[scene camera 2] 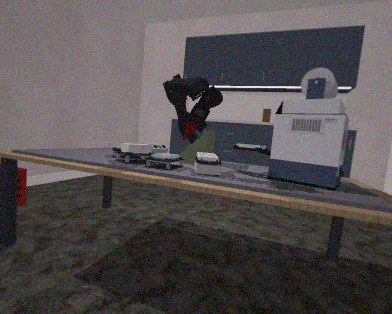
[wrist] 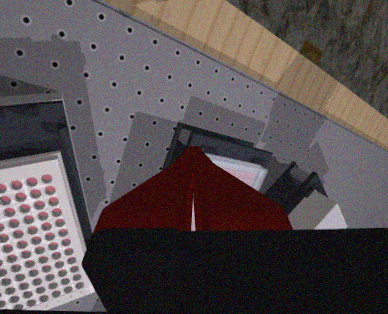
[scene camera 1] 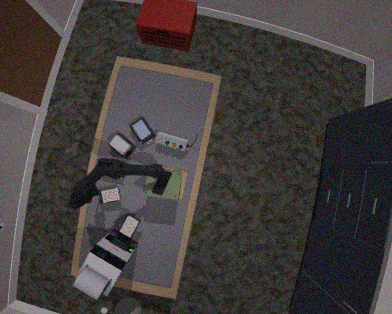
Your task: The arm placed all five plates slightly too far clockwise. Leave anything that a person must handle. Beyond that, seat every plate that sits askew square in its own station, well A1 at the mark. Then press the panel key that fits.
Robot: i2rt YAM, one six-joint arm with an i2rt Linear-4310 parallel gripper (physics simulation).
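My gripper (scene camera 2: 190, 134) (wrist: 192, 156) is shut and empty, raised above the table. In the wrist view its red fingers cover part of a pinkish plate (wrist: 252, 172) in a dark station (wrist: 225, 137). A plate with red-marked wells (wrist: 35, 225) (scene camera 1: 110, 195) (scene camera 2: 207, 156) lies at left there, its edges nearly parallel to its dark station (wrist: 30, 125). A blue plate (scene camera 1: 142, 129) and a pale plate (scene camera 1: 121, 144) sit in turned stations. Another plate (scene camera 1: 130, 226) (scene camera 2: 251, 146) is on the instrument's tray. The key panel (scene camera 1: 172, 141) (scene camera 2: 137, 148) has green, yellow and blue keys. A1 marks are unreadable.
The white instrument (scene camera 1: 106, 260) (scene camera 2: 307, 145) stands at one end of the table. A green sloped board (scene camera 1: 172, 186) (scene camera 2: 202, 146) lies beneath the arm's end. The wooden table edge (scene camera 1: 200, 150) (wrist: 250, 45) runs along the side. A red cabinet (scene camera 1: 167, 22) stands beyond the table.
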